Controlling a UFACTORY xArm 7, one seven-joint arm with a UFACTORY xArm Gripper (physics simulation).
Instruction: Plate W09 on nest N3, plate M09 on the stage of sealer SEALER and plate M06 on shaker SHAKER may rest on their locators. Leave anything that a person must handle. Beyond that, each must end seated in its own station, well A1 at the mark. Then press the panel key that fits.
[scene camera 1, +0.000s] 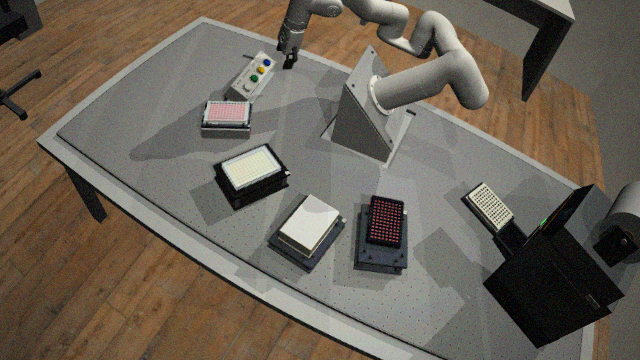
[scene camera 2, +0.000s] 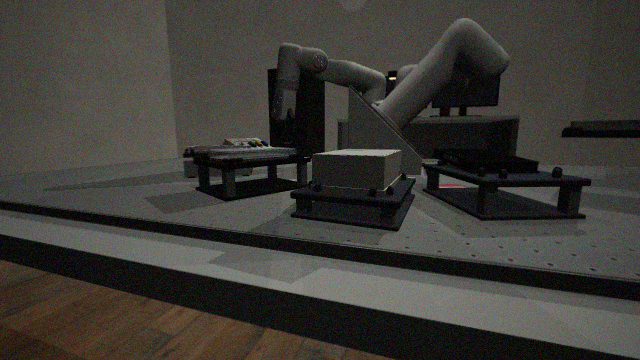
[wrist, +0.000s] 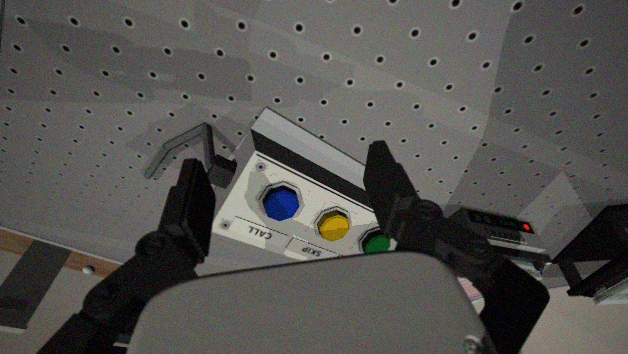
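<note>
My gripper (scene camera 1: 289, 62) (wrist: 289, 169) is open and empty, above and beside the blue-key end of the key panel (scene camera 1: 241, 80) (scene camera 2: 235, 142) (wrist: 240, 200). The blue key (scene camera 1: 267, 62) (wrist: 281, 202) is labelled CALL, the yellow key (scene camera 1: 260, 70) (wrist: 333, 225) SKIP. The green key (scene camera 1: 254, 78) (wrist: 376, 242) is partly hidden in the wrist view. A pink-welled plate (scene camera 1: 226, 111) is on the shaker (scene camera 1: 225, 133) (wrist: 500, 226). A cream plate (scene camera 1: 491, 206) is at the sealer (scene camera 1: 550, 285). Plate labels and A1 marks are unreadable.
A pale-yellow plate (scene camera 1: 251, 166), a tall white plate or block (scene camera 1: 311, 225) (scene camera 2: 350, 170) and a black plate with red wells (scene camera 1: 385, 220) stand on dark nests. The black plate covers the nest's rear part; several pegs show in front. The arm's slanted mount (scene camera 1: 360, 120) stands behind.
</note>
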